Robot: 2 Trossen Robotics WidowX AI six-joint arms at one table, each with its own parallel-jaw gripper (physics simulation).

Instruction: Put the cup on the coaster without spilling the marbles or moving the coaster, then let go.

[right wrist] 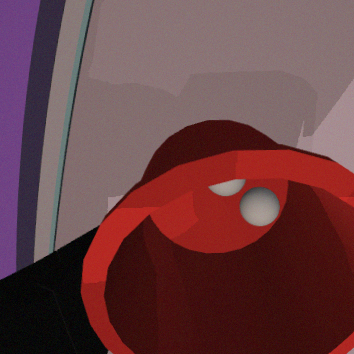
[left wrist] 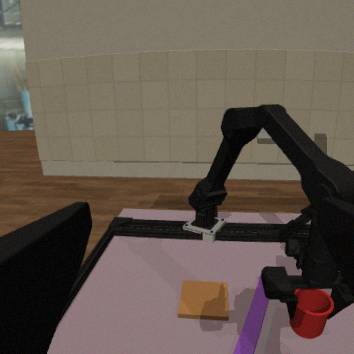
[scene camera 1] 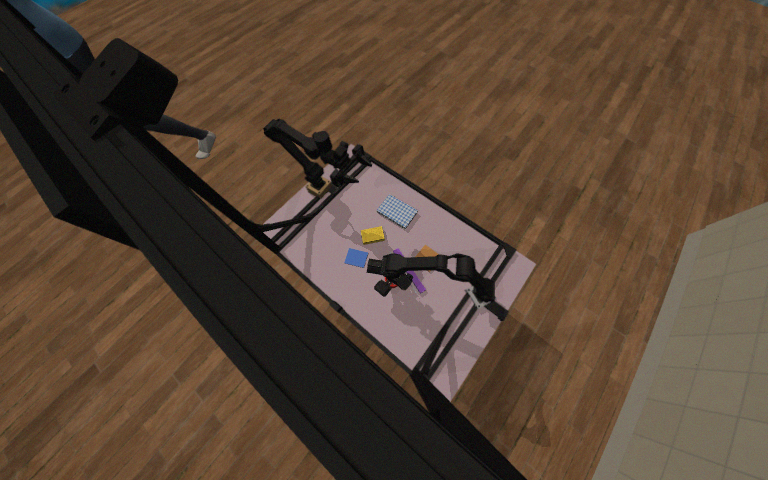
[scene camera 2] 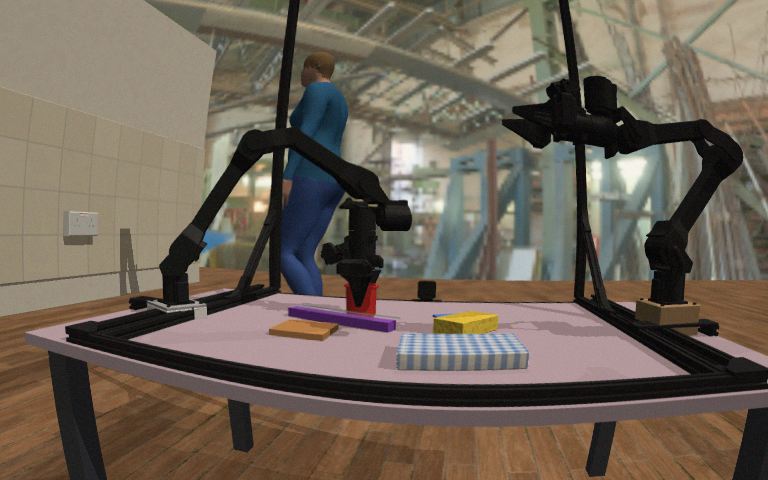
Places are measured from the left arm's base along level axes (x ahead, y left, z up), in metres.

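Pixels of known places: left gripper, fingertip midpoint: (left wrist: 205, 211) (scene camera 1: 365, 173) (scene camera 2: 507, 116); right gripper, fingertip midpoint: (right wrist: 222, 219) (left wrist: 308, 317) (scene camera 2: 361, 304); left arm's base at its link origin: (scene camera 1: 318, 183) (scene camera 2: 667, 302); right arm's base at its link origin: (left wrist: 204, 222) (scene camera 1: 481, 293) (scene camera 2: 175, 302).
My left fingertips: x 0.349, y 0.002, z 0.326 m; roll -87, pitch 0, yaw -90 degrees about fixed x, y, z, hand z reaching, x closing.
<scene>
For each thing: its top centre in the pictures, then the offset to it from my left fingertips. "spot": a spot on its surface instead.
- red cup at its top centre: (right wrist: 245, 308) (left wrist: 312, 299) (scene camera 2: 361, 284) 0.316 m down, 0.267 m ahead, 0.222 m right
- thin blue square at a spot on its surface: (scene camera 2: 440, 315) spot: 0.381 m down, 0.096 m ahead, 0.230 m right
- purple bar at its top centre: (scene camera 2: 340, 312) (left wrist: 261, 308) (scene camera 1: 407, 270) 0.364 m down, 0.298 m ahead, 0.142 m right
- thin clear pane at a spot on its surface: (right wrist: 69, 125) spot: 0.365 m down, 0.307 m ahead, 0.174 m right
- orange tile at its top centre: (scene camera 2: 304, 326) (left wrist: 203, 296) (scene camera 1: 427, 257) 0.373 m down, 0.346 m ahead, 0.033 m right
- yellow sponge at its top centre: (scene camera 2: 467, 316) (scene camera 1: 372, 234) 0.355 m down, 0.056 m ahead, 0.080 m right
- checkered block at its top centre: (scene camera 2: 461, 342) (scene camera 1: 397, 210) 0.360 m down, 0.086 m ahead, 0.105 m left
The red cup (scene camera 1: 390, 282) (scene camera 2: 361, 308) (left wrist: 310, 321) (right wrist: 215, 235) stands upright on the table. Two pale marbles (right wrist: 259, 206) show inside it; its near inside is dark. My right gripper (scene camera 1: 393, 284) (scene camera 2: 360, 297) (left wrist: 308, 317) points down and is shut on the cup, one finger on each side; in the right wrist view one finger is hidden. The coaster, a thin blue square (scene camera 1: 356, 258) (scene camera 2: 440, 315), lies flat on the table apart from the cup, partly hidden behind the sponge in scene camera 2. My left gripper (scene camera 1: 362, 172) (scene camera 2: 508, 115) is open and empty, high above the table.
A purple bar (scene camera 1: 417, 281) (scene camera 2: 339, 318) (left wrist: 251, 320) (right wrist: 19, 125) and a thin clear pane (right wrist: 70, 125) lie beside the cup. An orange tile (scene camera 1: 427, 250) (scene camera 2: 303, 329) (left wrist: 204, 300), a yellow sponge (scene camera 1: 372, 234) (scene camera 2: 464, 322) and a checkered block (scene camera 1: 397, 211) (scene camera 2: 461, 352) also lie on the table.
</scene>
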